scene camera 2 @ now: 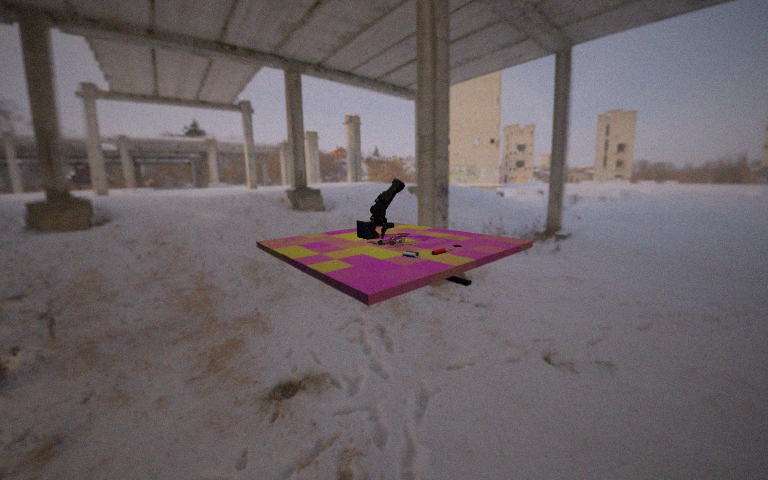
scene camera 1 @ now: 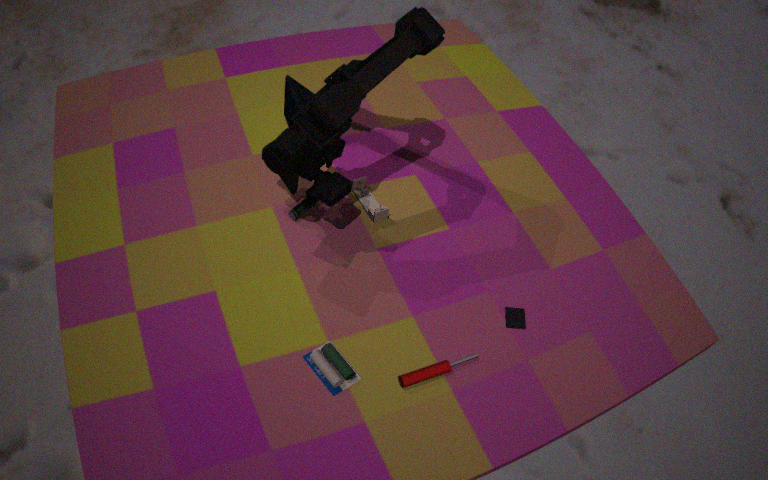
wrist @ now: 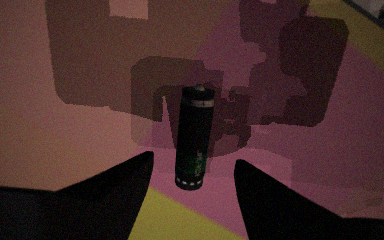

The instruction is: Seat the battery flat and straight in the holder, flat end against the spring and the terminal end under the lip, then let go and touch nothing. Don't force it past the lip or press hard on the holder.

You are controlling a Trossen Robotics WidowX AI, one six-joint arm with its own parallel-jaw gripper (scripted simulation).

Labels:
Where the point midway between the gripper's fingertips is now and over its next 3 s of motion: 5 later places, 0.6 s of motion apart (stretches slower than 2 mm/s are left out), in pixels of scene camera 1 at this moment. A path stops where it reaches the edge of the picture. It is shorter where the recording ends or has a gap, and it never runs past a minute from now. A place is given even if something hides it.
My gripper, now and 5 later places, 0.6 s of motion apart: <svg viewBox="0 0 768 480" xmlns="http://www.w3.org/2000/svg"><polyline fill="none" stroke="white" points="303,199 302,208 306,193 330,188 358,181 373,178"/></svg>

